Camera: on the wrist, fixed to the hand. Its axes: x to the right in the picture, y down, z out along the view.
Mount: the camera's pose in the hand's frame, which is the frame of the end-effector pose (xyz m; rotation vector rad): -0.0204 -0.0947 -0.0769 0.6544 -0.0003 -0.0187
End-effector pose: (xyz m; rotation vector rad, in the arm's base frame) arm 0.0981 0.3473 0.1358 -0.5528 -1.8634 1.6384
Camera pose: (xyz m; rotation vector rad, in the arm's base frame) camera 0.1715 0.3761 0.2311 -0.2466 -1.2091 2.0845
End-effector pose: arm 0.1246 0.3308 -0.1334 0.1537 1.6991 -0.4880
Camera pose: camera 0.0237 0.2799 -0.0832 0.6084 1.4876 -1.0456
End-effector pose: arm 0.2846 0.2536 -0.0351 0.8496 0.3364 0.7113
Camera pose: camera 0.2698 0.2402 -0.1572 1.4618 0.5915 0.5855
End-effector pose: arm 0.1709 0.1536 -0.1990 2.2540 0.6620 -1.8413
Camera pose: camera 0.1958 0.2630 -0.1470 -2.0870 -0.0528 1.8554
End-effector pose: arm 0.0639 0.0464 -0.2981 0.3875 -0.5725 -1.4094
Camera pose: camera 0.0312 0.0477 -0.4174 0.9123 -1.0317 -1.2120
